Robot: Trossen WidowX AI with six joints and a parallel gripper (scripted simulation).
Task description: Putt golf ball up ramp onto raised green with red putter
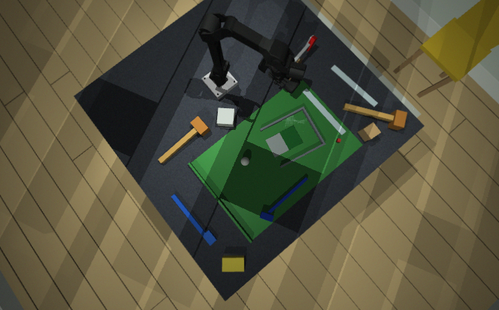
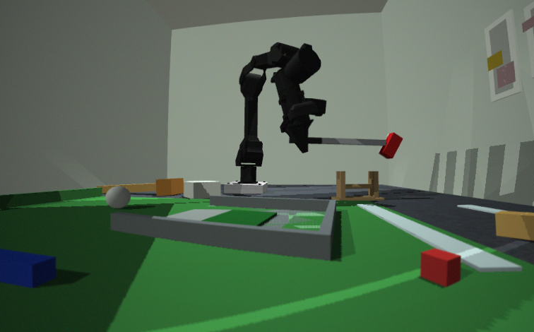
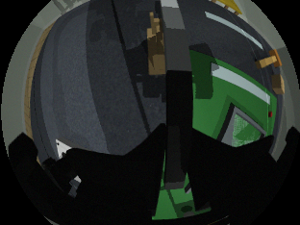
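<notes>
Now: the white block 6 cm behind my gripper tip, 29 cm to the right of it and 10 cm below it. Round my gripper tip: red putter (2 cm behind, 11 cm to the left, 2 cm above); white golf ball (17 cm ahead, 37 cm to the right, 10 cm below); green mat (24 cm ahead, 23 cm to the right, 12 cm below).
</notes>
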